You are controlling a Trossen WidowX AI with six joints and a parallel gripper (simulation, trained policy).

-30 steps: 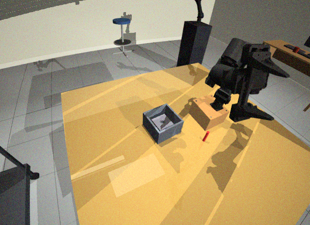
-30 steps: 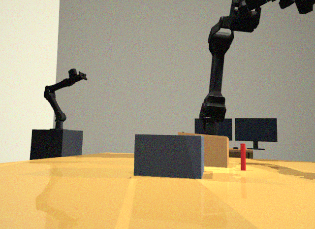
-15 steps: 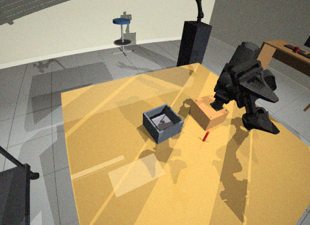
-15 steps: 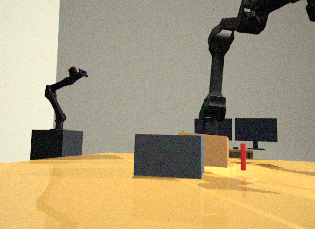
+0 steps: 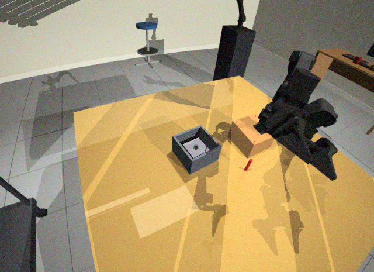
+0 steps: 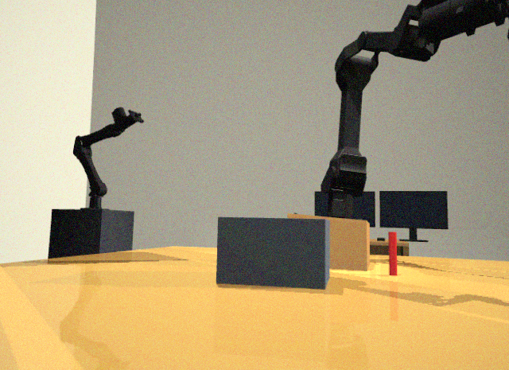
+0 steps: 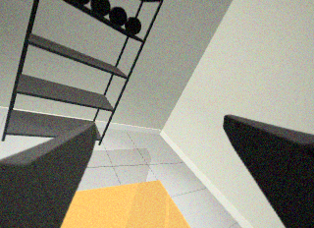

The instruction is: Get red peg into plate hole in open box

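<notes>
My gripper tip is now 40 cm above the red peg, 23 cm to the left of it and 20 cm past it. Round my gripper tip: grey box: 41 cm to the right, 41 cm below, 3 cm behind; plate: 41 cm to the right, 39 cm below, 3 cm behind.
</notes>
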